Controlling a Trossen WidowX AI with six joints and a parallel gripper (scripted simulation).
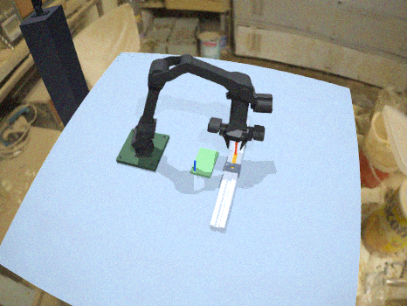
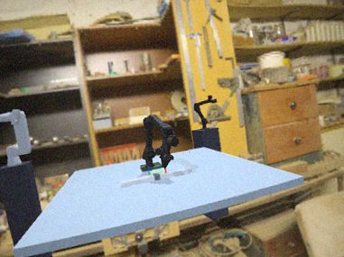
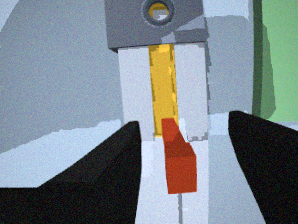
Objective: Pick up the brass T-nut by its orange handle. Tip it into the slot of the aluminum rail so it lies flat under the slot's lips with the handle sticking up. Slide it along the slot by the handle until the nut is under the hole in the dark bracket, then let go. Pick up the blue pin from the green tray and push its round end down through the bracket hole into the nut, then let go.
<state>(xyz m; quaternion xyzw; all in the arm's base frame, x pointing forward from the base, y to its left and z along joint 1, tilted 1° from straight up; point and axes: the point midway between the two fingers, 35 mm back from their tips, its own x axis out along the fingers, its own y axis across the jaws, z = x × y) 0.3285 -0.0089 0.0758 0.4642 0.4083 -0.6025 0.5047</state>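
The blue pin is 13 cm behind my gripper tip, 6 cm to the right of it and 3 cm below it. From my gripper tip the other things lie so: aluminum rail 6 cm to the right, 4 cm below; then green tray 12 cm behind, 4 cm to the right, 5 cm below.
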